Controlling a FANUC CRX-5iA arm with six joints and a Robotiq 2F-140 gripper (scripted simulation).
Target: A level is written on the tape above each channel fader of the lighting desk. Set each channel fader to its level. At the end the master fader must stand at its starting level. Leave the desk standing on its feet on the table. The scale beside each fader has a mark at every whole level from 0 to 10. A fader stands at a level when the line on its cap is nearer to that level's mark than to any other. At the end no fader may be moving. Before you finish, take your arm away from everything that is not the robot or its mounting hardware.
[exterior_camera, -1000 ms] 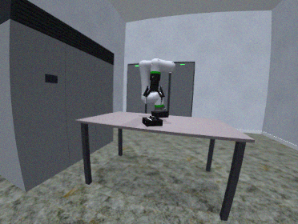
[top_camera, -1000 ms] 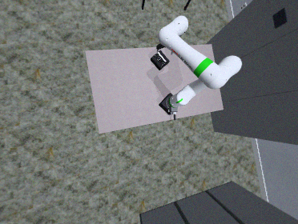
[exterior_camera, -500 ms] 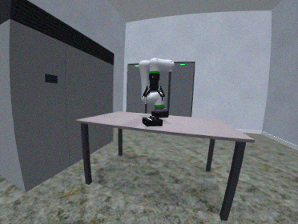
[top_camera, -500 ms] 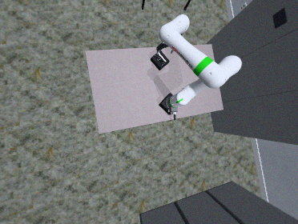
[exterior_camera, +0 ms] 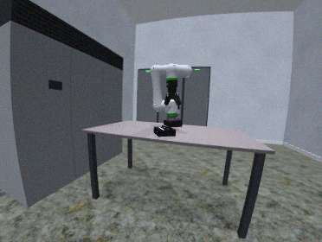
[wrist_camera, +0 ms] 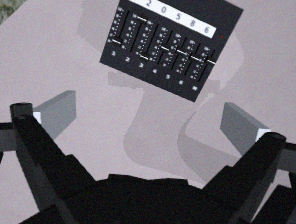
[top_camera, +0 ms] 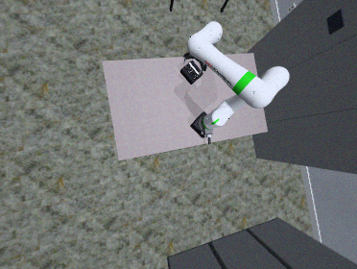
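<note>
The channel 2 cap lies 130 mm below my hand, 80 mm ahead of it and 20 mm to the right of it. Round my hand: channel 3 cap (130 mm below, 40 mm ahead, 10 mm to the right); master fader cap (130 mm below, 90 mm to the right, 10 mm behind); channel 1 cap (130 mm below, 70 mm ahead, 20 mm to the left).
</note>
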